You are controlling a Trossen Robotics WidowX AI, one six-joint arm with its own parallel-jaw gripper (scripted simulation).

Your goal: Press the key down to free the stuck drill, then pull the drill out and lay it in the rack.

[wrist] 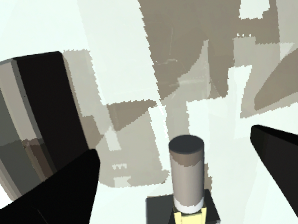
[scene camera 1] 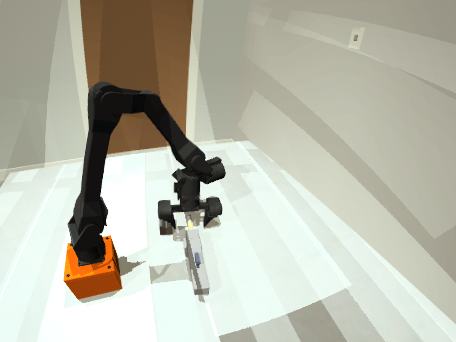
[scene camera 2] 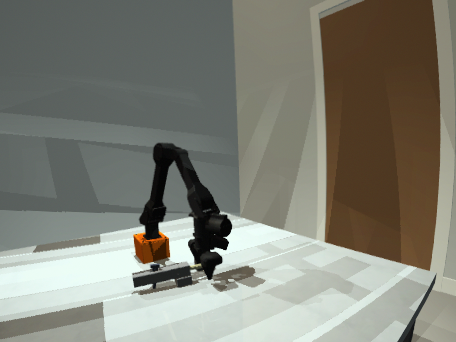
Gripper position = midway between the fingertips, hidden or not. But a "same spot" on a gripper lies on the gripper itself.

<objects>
my gripper: wrist; scene camera 1; scene camera 2 205,273
same spot on my gripper: (wrist: 73,187) = (scene camera 1: 174,218)
</objects>
